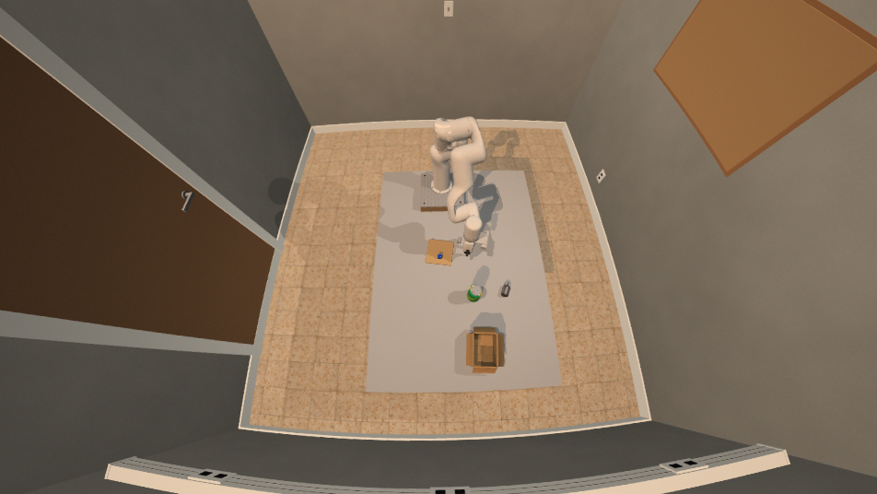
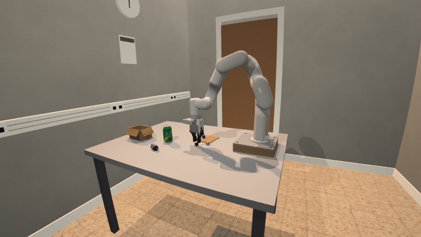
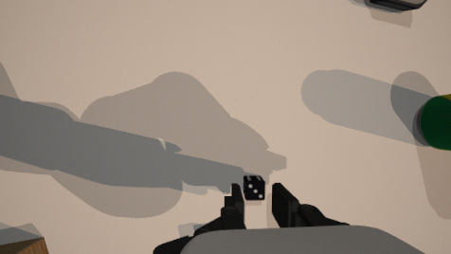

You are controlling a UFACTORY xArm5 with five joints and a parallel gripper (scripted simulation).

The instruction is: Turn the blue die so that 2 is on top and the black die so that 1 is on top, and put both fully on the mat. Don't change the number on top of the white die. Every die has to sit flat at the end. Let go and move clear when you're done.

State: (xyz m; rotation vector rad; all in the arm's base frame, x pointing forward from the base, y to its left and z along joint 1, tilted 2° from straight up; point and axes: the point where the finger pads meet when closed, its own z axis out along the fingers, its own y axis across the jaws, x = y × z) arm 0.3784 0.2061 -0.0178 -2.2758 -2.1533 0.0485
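Right now my hand is 4 cm above the black die. The rest, counted from my hand: white die: 5 cm to the right, 5 cm behind, 4 cm below; mat: 15 cm to the right, 4 cm below, 3 cm ahead; blue die: 14 cm to the right, 6 cm ahead, 3 cm below.
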